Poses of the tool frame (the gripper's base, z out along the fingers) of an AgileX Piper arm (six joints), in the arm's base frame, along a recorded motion.
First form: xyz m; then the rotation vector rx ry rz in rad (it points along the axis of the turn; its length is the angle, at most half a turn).
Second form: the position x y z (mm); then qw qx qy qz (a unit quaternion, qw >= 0). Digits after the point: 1 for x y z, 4 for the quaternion.
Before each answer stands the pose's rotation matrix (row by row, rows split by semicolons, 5 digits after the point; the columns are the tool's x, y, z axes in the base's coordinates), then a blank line. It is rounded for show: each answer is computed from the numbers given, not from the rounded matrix.
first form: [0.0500 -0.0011 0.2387 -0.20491 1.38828 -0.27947]
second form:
0.15711 0.07384 0.98482; -0.31297 0.94952 -0.02126; -0.93668 -0.30488 0.17229

[50.0 -1.1 238.7 0.7548 -0.0939 0.6364 -0.1281]
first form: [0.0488 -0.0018 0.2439 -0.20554 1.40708 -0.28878]
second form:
0.13714 0.07664 0.98758; -0.31854 0.94746 -0.02929; -0.93794 -0.31057 0.15435

[48.8 -1.8 243.9 0.7482 -0.0940 0.6434 -0.1321]
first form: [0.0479 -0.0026 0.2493 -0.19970 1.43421 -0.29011]
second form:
0.11041 0.07658 0.99093; -0.31457 0.94846 -0.03825; -0.94279 -0.30750 0.12880

[47.9 -2.6 249.3 0.7395 -0.0910 0.6537 -0.1322]
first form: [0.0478 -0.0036 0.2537 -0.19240 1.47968 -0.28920]
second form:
0.06608 0.07306 0.99514; -0.30700 0.95043 -0.04939; -0.94941 -0.30224 0.08523

[47.8 -3.6 253.7 0.7249 -0.0872 0.6707 -0.1311]
